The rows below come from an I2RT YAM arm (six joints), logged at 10 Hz.
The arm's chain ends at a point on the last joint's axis. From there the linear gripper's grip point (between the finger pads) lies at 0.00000 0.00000 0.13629 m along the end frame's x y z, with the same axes.
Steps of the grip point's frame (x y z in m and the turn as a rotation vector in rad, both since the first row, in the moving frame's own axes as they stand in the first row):
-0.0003, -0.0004, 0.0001, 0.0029, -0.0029, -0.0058
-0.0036, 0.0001, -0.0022, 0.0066, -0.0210, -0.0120
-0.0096, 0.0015, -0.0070, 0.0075, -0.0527, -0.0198
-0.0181, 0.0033, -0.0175, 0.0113, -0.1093, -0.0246
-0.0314, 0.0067, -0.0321, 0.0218, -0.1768, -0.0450
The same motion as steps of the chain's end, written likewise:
0.0001, 0.0000, 0.0001, 0.0029, -0.0029, -0.0058
-0.0007, 0.0010, -0.0022, 0.0066, -0.0210, -0.0120
-0.0024, 0.0025, -0.0068, 0.0075, -0.0527, -0.0198
-0.0032, 0.0047, -0.0167, 0.0113, -0.1093, -0.0246
-0.0074, 0.0091, -0.0299, 0.0218, -0.1768, -0.0450

